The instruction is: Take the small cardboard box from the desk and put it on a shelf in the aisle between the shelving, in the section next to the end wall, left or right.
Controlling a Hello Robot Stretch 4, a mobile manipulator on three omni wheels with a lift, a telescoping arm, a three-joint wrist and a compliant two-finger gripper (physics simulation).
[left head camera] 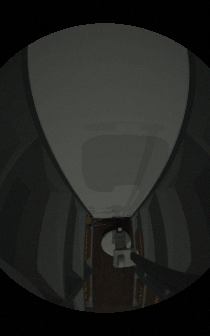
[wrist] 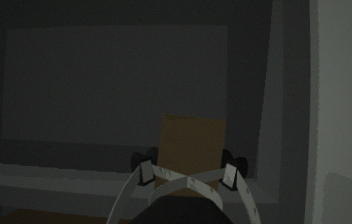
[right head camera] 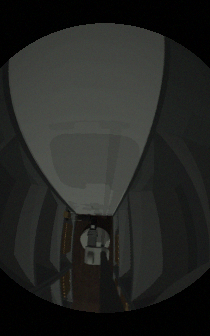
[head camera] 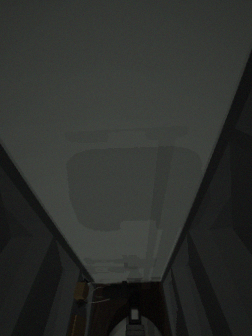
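The small cardboard box is held upright between the two fingertips of my gripper. The gripper is shut on it. In the wrist view the box shows in front of a dark shelf opening, its top above the pale shelf board and its lower part overlapping the board's line. How far it is over the board I cannot tell. The pale end wall is right of this section in the wrist view. The box's lower part is hidden behind the finger bands.
Dark shelving lines both sides of the narrow aisle. A shelf upright stands between the opening and the end wall. A brown surface shows below the board. My round white base is on the brown floor.
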